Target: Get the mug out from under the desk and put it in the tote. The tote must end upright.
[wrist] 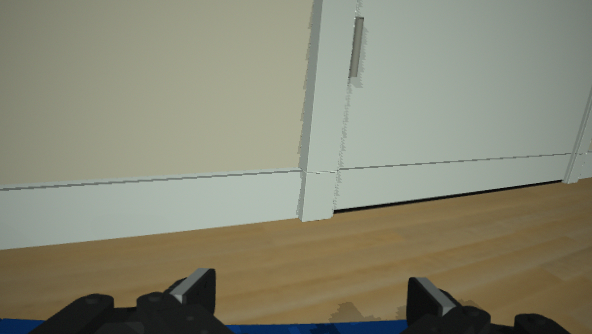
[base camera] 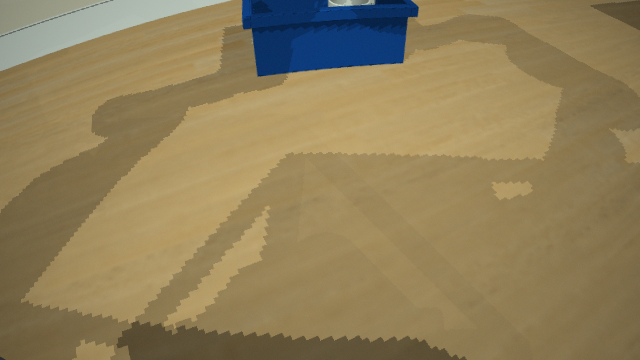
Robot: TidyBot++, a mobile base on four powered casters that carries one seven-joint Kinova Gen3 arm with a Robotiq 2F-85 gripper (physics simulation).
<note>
I see my gripper, a blue tote and a white door.
</note>
